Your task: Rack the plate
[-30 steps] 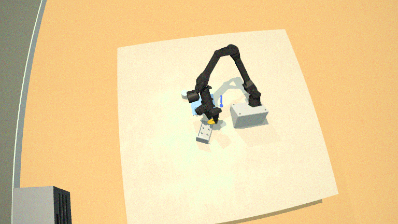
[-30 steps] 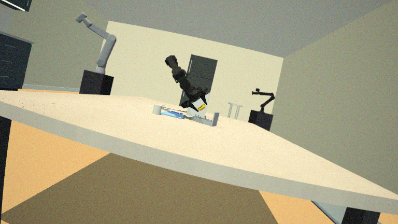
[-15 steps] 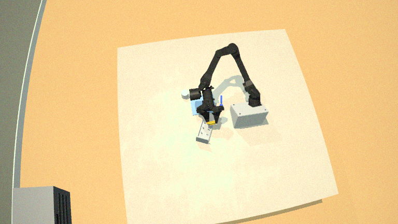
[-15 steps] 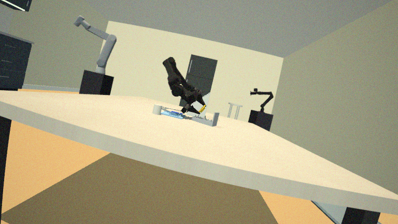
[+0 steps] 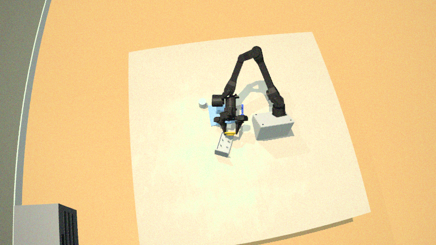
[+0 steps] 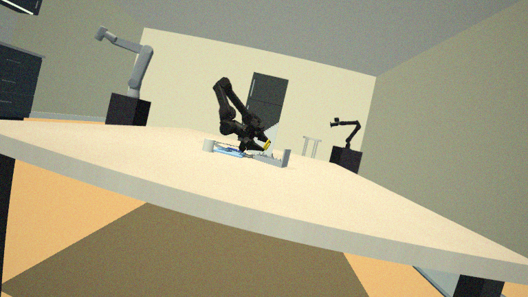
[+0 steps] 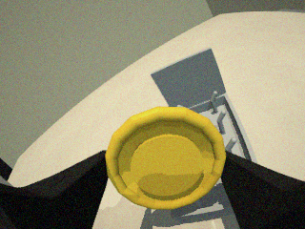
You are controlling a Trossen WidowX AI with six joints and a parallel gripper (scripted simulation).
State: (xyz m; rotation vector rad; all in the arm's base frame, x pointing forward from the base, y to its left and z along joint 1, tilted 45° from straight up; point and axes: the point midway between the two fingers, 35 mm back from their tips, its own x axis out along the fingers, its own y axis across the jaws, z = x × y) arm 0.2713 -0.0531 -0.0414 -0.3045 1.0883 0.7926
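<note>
The grey dish rack lies 40 mm below my gripper tip, 40 mm ahead of it and 20 mm to the left of it. The rest, counted from my gripper tip: white cup (250 mm to the right, 90 mm ahead, 40 mm below); then blue spoon (140 mm to the right, 120 mm behind, 60 mm below); then yellow plate (10 mm to the right).
</note>
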